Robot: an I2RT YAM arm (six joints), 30 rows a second.
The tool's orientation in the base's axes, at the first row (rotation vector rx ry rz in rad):
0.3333 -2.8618 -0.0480
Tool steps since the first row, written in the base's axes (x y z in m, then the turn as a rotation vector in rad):
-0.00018 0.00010 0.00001 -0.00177 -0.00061 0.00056
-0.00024 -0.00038 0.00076 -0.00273 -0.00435 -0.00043
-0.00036 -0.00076 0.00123 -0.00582 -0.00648 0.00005
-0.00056 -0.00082 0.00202 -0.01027 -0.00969 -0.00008
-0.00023 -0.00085 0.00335 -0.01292 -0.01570 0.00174
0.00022 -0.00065 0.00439 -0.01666 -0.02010 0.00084
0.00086 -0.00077 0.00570 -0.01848 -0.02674 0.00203
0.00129 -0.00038 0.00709 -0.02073 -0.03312 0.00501
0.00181 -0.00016 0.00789 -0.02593 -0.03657 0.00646
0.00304 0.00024 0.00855 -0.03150 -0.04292 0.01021
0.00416 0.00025 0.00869 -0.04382 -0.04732 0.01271
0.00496 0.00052 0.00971 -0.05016 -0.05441 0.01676
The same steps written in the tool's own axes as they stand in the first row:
0.00015 0.00014 0.00004 0.00195 -0.00017 -0.00008
0.00050 -0.00027 -0.00067 0.00346 -0.00365 0.00111
0.00082 -0.00058 -0.00110 0.00698 -0.00501 0.00144
0.00122 -0.00055 -0.00181 0.01186 -0.00716 0.00271
0.00125 -0.00057 -0.00318 0.01620 -0.01231 0.00162
0.00105 -0.00041 -0.00430 0.02050 -0.01582 0.00345
0.00080 -0.00058 -0.00573 0.02404 -0.02180 0.00275
0.00066 -0.00021 -0.00718 0.02837 -0.02732 0.00044
0.00032 -0.00007 -0.00809 0.03442 -0.02944 0.00038
-0.00076 0.00009 -0.00905 0.04206 -0.03415 -0.00182
-0.00178 -0.00014 -0.00947 0.05528 -0.03555 -0.00105
-0.00234 0.00001 -0.01066 0.06389 -0.04079 -0.00334

